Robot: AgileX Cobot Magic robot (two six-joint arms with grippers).
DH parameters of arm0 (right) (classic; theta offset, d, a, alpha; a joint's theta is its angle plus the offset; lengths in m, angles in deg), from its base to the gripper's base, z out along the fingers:
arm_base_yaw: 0 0.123 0 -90
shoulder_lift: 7.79 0 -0.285 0
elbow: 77.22 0 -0.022 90
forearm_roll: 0 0.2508 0 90
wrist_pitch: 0 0 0.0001 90
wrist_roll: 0 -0.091 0 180
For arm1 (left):
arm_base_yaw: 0 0.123 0 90
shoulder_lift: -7.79 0 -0.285 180
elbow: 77.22 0 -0.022 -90
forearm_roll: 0 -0.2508 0 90
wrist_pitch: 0 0 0.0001 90
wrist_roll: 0 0.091 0 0
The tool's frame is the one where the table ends.
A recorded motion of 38 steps. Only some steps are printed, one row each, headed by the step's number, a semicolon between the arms.
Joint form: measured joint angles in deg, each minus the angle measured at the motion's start. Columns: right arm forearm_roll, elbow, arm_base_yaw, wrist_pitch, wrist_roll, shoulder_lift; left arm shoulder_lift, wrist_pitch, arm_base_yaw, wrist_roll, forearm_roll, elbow.
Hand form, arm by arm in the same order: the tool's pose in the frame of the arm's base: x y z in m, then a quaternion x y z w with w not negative. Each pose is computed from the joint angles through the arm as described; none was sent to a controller.
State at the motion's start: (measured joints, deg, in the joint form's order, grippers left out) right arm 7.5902 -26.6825 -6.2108 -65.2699 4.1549 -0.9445; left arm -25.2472 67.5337 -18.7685 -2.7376 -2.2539 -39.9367
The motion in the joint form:
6: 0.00 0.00 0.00 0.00 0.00 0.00; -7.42 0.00 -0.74 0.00 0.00 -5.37
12: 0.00 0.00 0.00 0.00 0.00 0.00; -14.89 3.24 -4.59 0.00 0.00 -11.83
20: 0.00 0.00 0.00 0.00 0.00 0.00; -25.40 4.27 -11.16 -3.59 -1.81 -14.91
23: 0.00 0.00 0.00 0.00 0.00 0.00; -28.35 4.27 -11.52 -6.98 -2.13 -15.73
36: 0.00 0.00 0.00 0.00 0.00 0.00; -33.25 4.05 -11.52 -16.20 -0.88 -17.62
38: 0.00 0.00 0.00 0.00 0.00 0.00; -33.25 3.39 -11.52 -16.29 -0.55 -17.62
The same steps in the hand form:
6: -0.0062 0.0117 0.2621 0.01115 0.87538 0.02251 0.48277; 0.0709 -0.0216 0.3352 0.13779 0.92906 -0.04684 0.34009
12: -0.0062 0.0117 0.2621 0.01115 0.87538 0.02251 0.48277; 0.0897 -0.0351 0.3536 0.17070 0.93585 -0.05031 0.30417
20: -0.0062 0.0117 0.2621 0.01115 0.87538 0.02251 0.48277; 0.1215 -0.0629 0.3470 0.20129 0.94988 -0.04001 0.23582
23: -0.0062 0.0117 0.2621 0.01115 0.87538 0.02251 0.48277; 0.1315 -0.0691 0.3438 0.17776 0.95876 -0.03896 0.21830
36: -0.0062 0.0117 0.2621 0.01115 0.87538 0.02251 0.48277; 0.1480 -0.0810 0.3396 0.10037 0.97533 -0.05644 0.18833
38: -0.0062 0.0117 0.2621 0.01115 0.87538 0.02251 0.48277; 0.1486 -0.0819 0.3400 0.09928 0.97437 -0.06156 0.19223

